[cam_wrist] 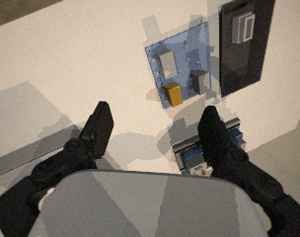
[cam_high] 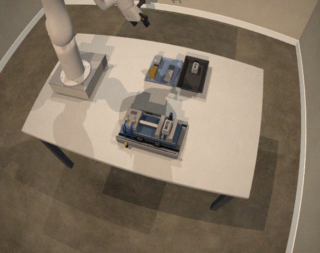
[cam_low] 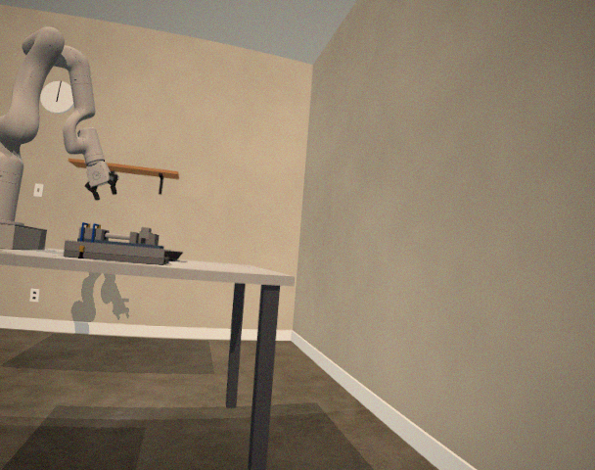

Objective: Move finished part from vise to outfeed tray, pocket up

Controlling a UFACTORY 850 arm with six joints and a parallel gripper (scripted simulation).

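Now: hand 24 cm short of the vise, 45 cm to the left of it and 23 cm above it. The rest, counted from my hand: brass block: 11 cm ahead, 12 cm to the right, 25 cm below; then blue fixture plate: 16 cm ahead, 7 cm to the right, 27 cm below.
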